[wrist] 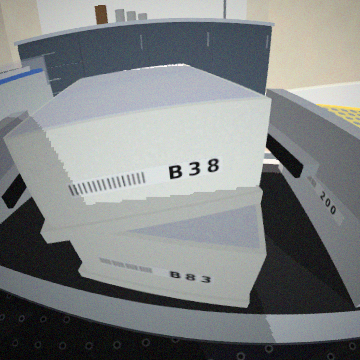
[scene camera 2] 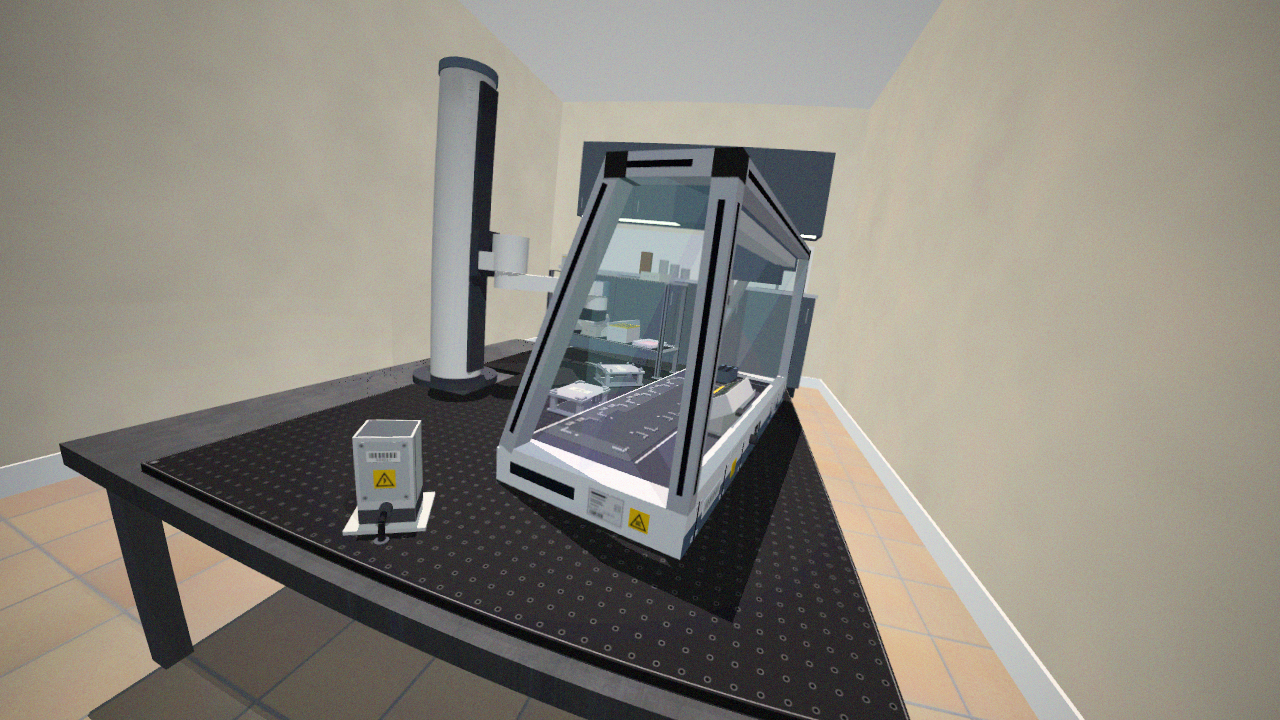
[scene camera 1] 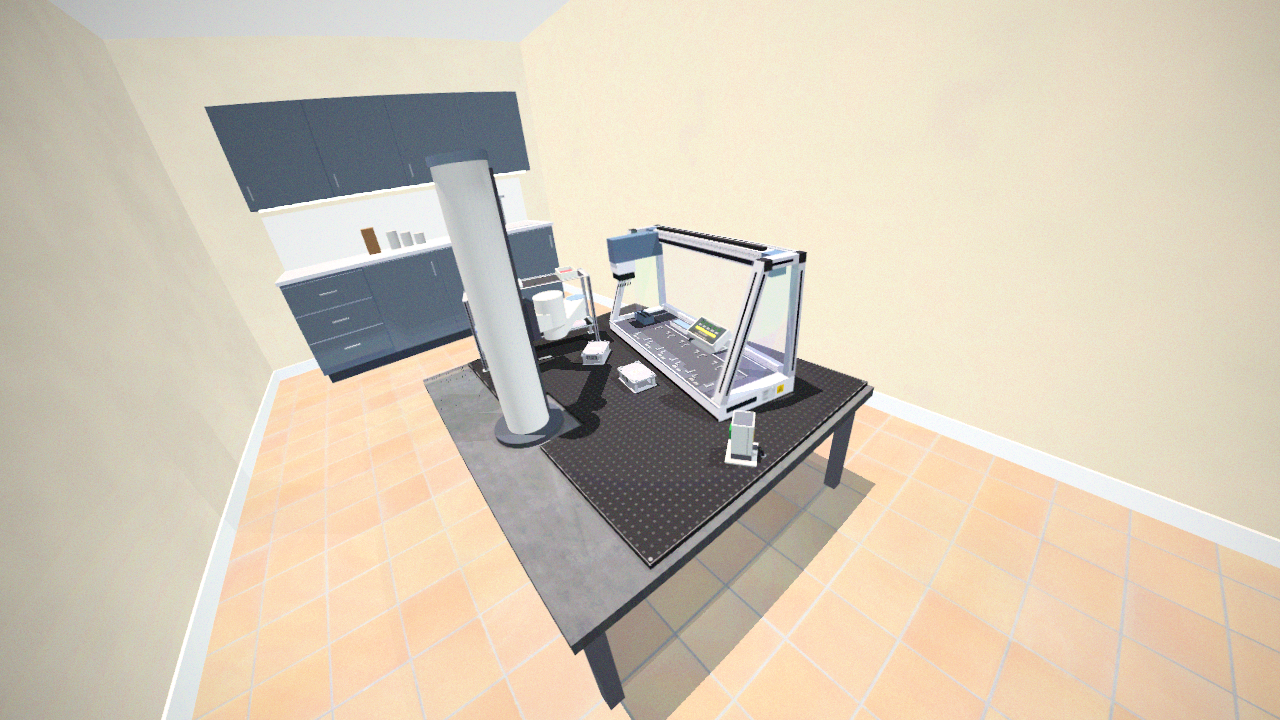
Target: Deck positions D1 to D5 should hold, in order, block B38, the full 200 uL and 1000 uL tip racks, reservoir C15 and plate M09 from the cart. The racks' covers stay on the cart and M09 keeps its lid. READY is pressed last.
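In the wrist view, block B38 [wrist: 150, 155] is a pale block with a barcode. It sits over block B83 [wrist: 200, 267], slightly turned against it, inside the cart shelf's rim [wrist: 140, 312]. My gripper [wrist: 148, 113] is open, a dark pad beside each end of B38; in both scene views the fingers are too small to make out. A grey body labelled 200 [wrist: 320, 200] stands at the right, with a yellow perforated top [wrist: 342, 113] beyond it. The deck [scene camera 1: 671, 353] [scene camera 2: 617, 420] lies inside the glazed frame. C15, M09 and the READY label cannot be read.
Two low white stands [scene camera 1: 637, 377] [scene camera 1: 596, 351] are on the black perforated table plate between arm column [scene camera 1: 496, 304] [scene camera 2: 460, 223] and deck. A screen unit [scene camera 1: 708, 331] stands behind the deck. A grey box [scene camera 1: 742, 436] [scene camera 2: 387, 465] stands near the table's front edge. Cart posts [scene camera 1: 591, 304] rise beyond.
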